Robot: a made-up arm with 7 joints. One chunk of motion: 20 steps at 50 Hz.
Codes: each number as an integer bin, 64 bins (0 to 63) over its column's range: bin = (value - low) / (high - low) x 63, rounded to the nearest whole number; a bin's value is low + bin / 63 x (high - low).
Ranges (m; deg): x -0.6..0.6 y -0.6..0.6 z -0.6..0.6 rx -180..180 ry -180..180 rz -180..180
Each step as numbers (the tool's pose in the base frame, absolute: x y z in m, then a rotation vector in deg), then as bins.
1 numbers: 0.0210 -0.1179 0.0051 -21.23 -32.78 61.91
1 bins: 33 25 32 28 26 42
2 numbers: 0.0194 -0.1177 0.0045 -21.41 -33.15 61.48
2 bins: 33 25 32 28 26 42
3 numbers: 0.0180 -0.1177 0.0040 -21.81 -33.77 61.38
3 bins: 32 25 32 28 26 42
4 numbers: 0.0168 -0.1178 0.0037 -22.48 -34.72 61.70
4 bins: 32 25 32 28 25 42
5 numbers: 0.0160 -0.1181 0.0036 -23.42 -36.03 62.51
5 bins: 32 25 32 27 25 42
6 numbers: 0.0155 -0.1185 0.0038 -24.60 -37.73 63.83
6 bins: 32 25 32 27 25 43
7 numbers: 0.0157 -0.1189 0.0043 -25.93 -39.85 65.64
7 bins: 32 25 32 27 25 43
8 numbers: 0.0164 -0.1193 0.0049 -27.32 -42.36 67.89
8 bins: 32 25 32 27 24 43
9 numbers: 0.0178 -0.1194 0.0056 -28.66 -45.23 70.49
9 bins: 32 25 32 26 24 44
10 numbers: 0.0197 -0.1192 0.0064 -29.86 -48.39 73.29
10 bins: 33 25 32 26 23 44
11 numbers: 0.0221 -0.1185 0.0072 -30.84 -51.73 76.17
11 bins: 33 25 32 26 22 45
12 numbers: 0.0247 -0.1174 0.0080 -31.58 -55.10 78.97
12 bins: 33 25 32 26 22 45
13 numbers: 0.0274 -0.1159 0.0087 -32.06 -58.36 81.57
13 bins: 33 25 32 26 21 46
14 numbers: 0.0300 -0.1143 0.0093 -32.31 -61.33 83.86
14 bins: 33 25 32 26 21 46
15 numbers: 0.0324 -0.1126 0.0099 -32.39 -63.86 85.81
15 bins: 33 26 32 26 20 47
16 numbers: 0.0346 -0.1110 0.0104 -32.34 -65.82 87.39
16 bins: 33 26 32 26 20 47
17 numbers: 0.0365 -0.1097 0.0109 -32.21 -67.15 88.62
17 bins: 33 26 32 26 20 47
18 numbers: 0.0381 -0.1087 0.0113 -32.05 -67.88 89.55
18 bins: 34 26 32 26 20 47
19 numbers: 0.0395 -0.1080 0.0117 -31.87 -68.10 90.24
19 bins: 34 26 32 26 20 47
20 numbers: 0.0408 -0.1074 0.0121 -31.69 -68.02 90.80
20 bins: 34 26 32 26 20 47
